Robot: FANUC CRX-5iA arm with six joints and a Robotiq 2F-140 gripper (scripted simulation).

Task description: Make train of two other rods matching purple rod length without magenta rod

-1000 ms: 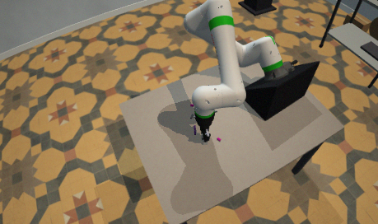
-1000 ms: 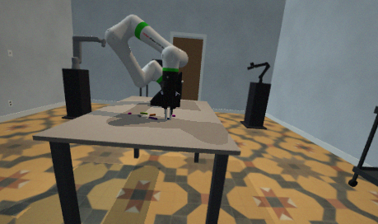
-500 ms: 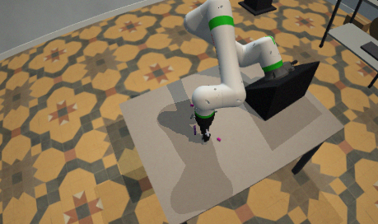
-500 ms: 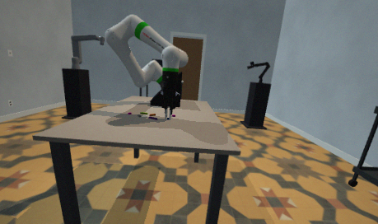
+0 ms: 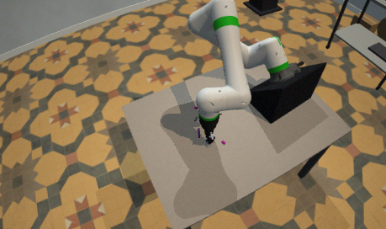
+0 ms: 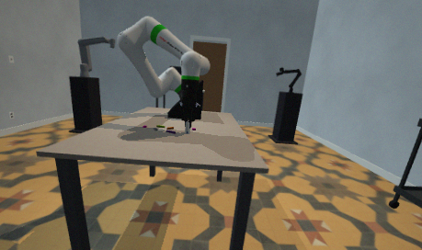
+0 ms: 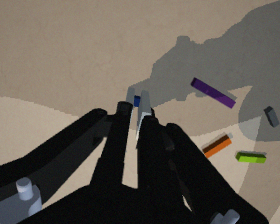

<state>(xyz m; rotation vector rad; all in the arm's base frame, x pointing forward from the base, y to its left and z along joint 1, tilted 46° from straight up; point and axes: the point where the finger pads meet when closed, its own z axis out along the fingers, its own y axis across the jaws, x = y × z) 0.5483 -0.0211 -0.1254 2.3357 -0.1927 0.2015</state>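
Now: the blue rod 30 mm below my hand. From my hand the other things lie so: grey rod: 190 mm to the right, 30 mm below, 20 mm behind; then orange rod: 110 mm to the right, 60 mm behind, 30 mm below; then purple rod: 90 mm to the right, 30 mm below, 10 mm ahead.
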